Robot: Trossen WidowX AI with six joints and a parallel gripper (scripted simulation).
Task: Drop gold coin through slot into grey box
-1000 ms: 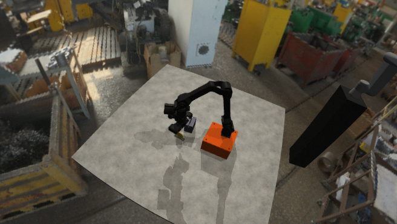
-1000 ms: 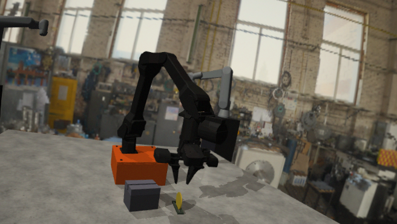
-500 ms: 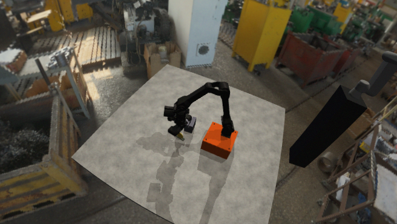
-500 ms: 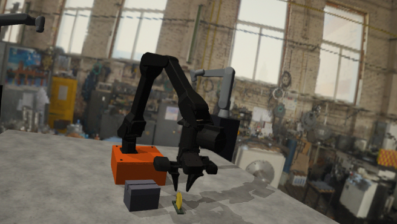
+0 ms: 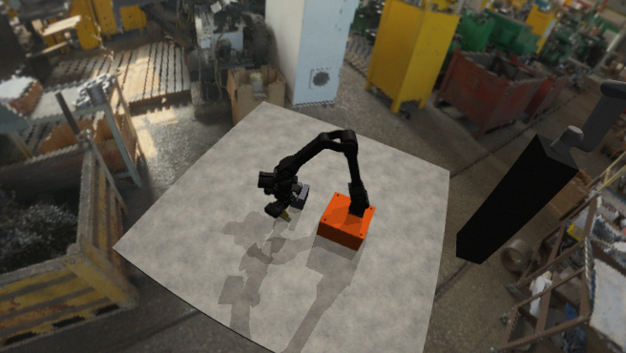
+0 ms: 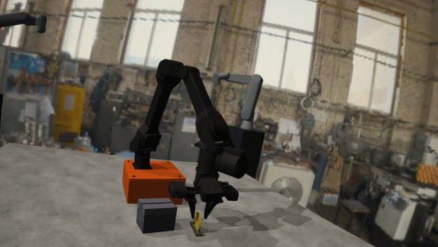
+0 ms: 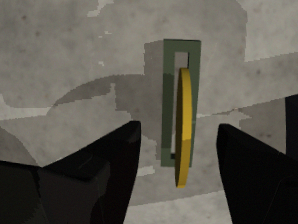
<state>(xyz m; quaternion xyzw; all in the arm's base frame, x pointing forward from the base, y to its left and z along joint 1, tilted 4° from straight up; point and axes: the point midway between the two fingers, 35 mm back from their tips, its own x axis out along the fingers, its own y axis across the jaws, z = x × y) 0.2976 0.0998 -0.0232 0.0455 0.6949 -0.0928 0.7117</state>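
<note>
Right now the gold coin is 1 cm below my gripper tip.
</note>
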